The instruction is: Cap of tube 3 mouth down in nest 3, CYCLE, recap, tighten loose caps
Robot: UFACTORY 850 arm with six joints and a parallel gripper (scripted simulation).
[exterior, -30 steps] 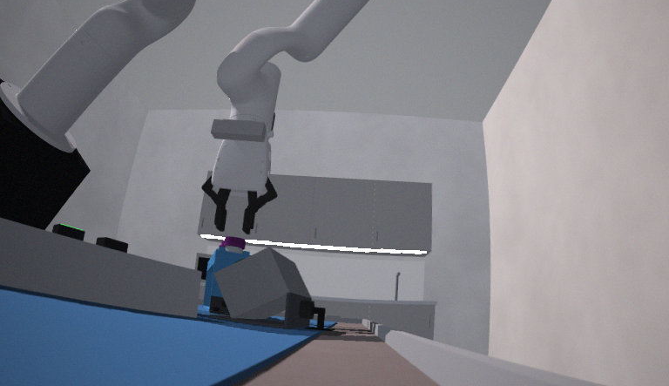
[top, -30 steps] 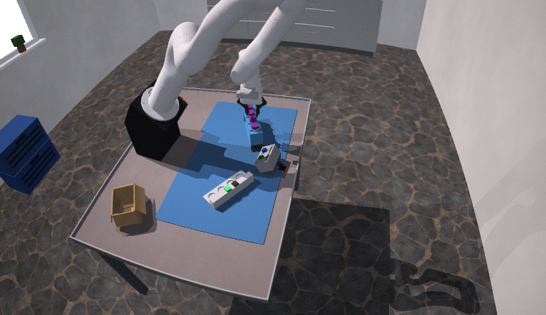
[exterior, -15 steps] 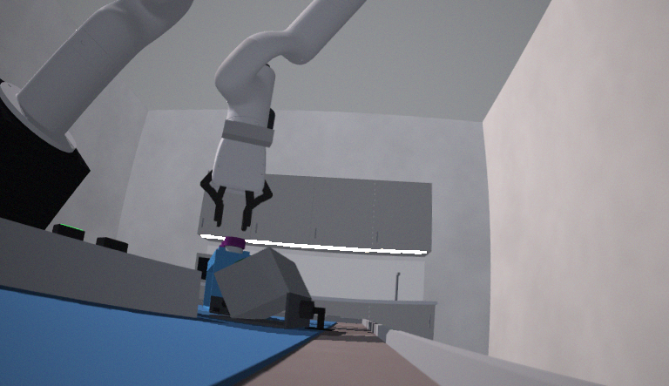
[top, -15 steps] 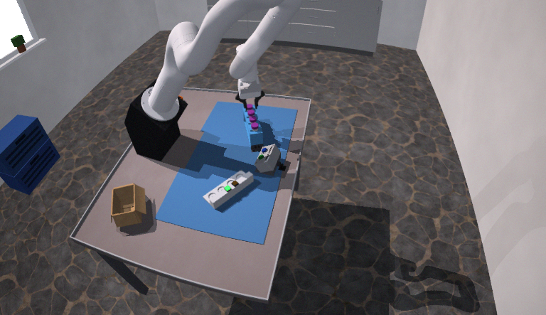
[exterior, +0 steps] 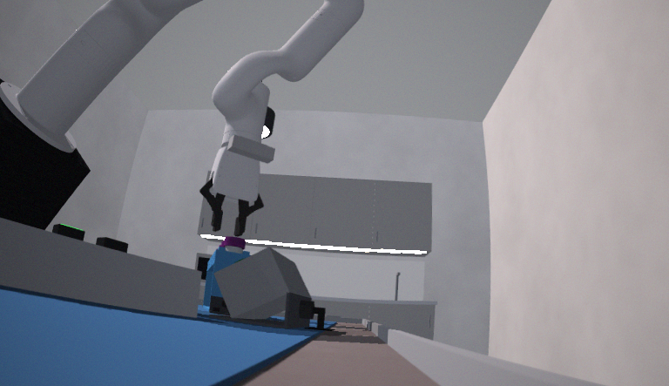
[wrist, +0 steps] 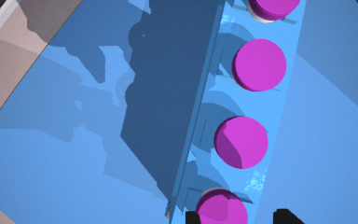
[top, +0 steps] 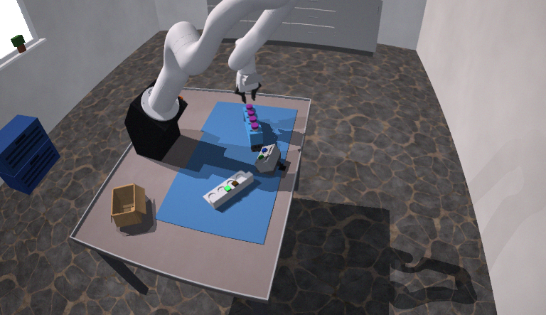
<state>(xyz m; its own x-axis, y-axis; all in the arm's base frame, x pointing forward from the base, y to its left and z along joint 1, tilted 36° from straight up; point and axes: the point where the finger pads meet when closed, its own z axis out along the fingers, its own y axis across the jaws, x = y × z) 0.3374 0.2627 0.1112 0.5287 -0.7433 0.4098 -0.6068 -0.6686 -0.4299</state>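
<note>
Now: the magenta cap 9 cm to the right of my hand, 6 cm below it and 5 cm ahead of it. The rest, counted from my hand: grey key housing 25 cm to the right, 16 cm ahead, 12 cm below; blue key 23 cm to the right, 14 cm ahead, 11 cm below; green key 28 cm to the right, 14 cm ahead, 11 cm below.
</note>
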